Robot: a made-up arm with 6 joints. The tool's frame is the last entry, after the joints. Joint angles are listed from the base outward. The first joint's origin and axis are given. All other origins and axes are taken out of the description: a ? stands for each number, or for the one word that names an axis. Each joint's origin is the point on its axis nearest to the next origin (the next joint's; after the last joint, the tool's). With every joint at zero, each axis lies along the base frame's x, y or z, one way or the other. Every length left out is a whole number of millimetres.
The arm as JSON. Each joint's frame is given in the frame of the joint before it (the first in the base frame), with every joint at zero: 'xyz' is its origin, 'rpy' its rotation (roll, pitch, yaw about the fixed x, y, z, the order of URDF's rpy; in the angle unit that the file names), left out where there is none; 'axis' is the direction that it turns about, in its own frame. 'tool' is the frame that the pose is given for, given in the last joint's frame.
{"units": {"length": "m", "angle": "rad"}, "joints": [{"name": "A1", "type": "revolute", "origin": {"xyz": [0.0, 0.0, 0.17]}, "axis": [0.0, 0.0, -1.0]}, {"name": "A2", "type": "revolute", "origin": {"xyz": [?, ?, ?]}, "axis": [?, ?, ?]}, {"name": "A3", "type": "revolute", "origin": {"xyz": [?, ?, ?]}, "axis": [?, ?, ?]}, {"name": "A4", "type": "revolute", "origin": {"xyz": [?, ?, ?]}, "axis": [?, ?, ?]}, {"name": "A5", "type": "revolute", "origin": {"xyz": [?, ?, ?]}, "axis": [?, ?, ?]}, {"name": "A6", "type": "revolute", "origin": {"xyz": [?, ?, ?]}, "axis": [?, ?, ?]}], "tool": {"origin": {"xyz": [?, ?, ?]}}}
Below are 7 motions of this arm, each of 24 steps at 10 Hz.
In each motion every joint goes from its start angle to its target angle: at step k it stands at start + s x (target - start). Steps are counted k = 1, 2, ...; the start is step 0. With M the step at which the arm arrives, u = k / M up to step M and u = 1 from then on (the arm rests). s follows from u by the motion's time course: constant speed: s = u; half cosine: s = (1 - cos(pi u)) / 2; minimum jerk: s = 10 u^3 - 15 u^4 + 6 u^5.
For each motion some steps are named. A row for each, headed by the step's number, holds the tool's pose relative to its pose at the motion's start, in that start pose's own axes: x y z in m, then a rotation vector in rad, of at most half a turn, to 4 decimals.
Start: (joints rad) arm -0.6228 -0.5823 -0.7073 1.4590 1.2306 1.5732
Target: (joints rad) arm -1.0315 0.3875 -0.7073 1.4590 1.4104 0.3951
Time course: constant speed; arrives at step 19
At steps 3, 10, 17, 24:
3: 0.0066 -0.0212 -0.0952 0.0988 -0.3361 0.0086
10: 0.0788 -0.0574 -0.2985 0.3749 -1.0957 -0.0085
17: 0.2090 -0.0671 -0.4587 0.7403 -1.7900 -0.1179
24: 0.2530 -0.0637 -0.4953 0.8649 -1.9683 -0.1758

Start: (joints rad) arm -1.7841 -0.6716 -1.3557 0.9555 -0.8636 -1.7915
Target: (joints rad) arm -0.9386 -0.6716 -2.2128 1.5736 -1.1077 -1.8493
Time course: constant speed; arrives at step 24
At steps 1, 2, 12, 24:
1: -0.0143 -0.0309 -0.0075 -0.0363 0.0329 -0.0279
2: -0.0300 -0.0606 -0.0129 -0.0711 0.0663 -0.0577
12: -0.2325 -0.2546 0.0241 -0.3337 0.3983 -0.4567
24: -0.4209 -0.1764 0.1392 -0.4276 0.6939 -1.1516

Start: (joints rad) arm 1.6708 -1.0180 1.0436 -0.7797 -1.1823 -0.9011
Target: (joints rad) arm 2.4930 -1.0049 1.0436 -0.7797 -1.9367 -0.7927
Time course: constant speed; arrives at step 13
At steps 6, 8, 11, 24:
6: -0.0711 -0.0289 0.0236 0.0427 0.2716 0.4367
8: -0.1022 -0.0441 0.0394 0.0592 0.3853 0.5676
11: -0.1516 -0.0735 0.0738 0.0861 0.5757 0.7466
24: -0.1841 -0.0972 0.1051 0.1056 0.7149 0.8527

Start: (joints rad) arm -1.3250 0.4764 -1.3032 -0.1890 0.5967 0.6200
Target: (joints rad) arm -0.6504 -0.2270 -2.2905 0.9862 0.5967 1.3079
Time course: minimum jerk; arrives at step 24
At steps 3, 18, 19, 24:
3: 0.0035 -0.0007 0.0056 -0.0013 0.0055 -0.0346
18: 0.1273 -0.1761 0.1920 0.1000 0.7721 -2.0006
19: 0.1266 -0.1893 0.1934 0.1126 0.8261 -2.0850
24: 0.1235 -0.2116 0.1944 0.1340 0.9194 -2.2231

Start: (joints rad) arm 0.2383 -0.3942 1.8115 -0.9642 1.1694 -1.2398
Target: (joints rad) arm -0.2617 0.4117 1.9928 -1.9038 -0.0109 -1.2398
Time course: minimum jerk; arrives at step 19
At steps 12, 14, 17, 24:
12: -0.5369 -0.0039 -0.0685 0.4161 1.0615 -0.0814
14: -0.6123 -0.0388 -0.0510 0.4378 1.1965 -0.2159
17: -0.6571 -0.0710 -0.0407 0.4379 1.2665 -0.3304
24: -0.6608 -0.0742 -0.0400 0.4373 1.2715 -0.3414

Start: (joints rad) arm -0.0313 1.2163 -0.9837 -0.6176 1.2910 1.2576
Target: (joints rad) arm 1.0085 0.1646 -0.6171 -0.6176 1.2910 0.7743
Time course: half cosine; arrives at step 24
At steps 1, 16, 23, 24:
1: -0.0002 0.0006 -0.0008 0.0018 -0.0016 -0.0059
16: 0.0350 0.2144 -0.0723 0.4211 -0.1151 -0.8604
23: 0.0856 0.3095 -0.0374 0.6134 -0.0917 -1.0386
24: 0.0866 0.3111 -0.0364 0.6169 -0.0911 -1.0411

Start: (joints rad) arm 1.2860 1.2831 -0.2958 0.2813 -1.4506 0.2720
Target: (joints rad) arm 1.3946 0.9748 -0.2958 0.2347 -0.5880 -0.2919
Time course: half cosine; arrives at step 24
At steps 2, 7, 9, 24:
2: -0.0025 -0.0046 0.0033 0.0075 -0.0145 -0.0128
7: -0.0324 -0.0543 0.0340 0.0834 -0.1622 -0.1507
9: -0.0544 -0.0863 0.0497 0.1282 -0.2515 -0.2421
24: -0.2305 -0.2683 0.0754 0.3341 -0.6948 -0.8721

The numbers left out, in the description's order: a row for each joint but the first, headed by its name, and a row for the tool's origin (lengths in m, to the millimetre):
A2: xyz -0.04 0.06 0.0, axis -1.0 0.0 0.0
A3: xyz 0.0 0.35 0.02, axis 0.0 0.0 1.0
A4: xyz 0.17 0.24 0.0, axis -1.0 0.0 0.0
A5: xyz 0.0 0.12 0.07, axis 0.0 0.0 -1.0
A6: xyz 0.3 -0.07 0.0, axis 0.0 1.0 0.0
tool: xyz -0.01 0.0 -0.04

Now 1 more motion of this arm.
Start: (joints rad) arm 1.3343 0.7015 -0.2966 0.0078 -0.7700 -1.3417
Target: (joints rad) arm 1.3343 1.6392 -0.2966 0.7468 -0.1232 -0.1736
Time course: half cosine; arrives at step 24
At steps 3, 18, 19, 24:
3: -0.0353 -0.0057 -0.0073 -0.0371 0.0797 0.0446
18: -0.5145 -0.3153 0.0858 -1.4047 1.2580 0.7103
19: -0.5247 -0.3314 0.0973 -1.5032 1.2763 0.7242
24: -0.5454 -0.3671 0.1248 -1.7448 1.2935 0.7462

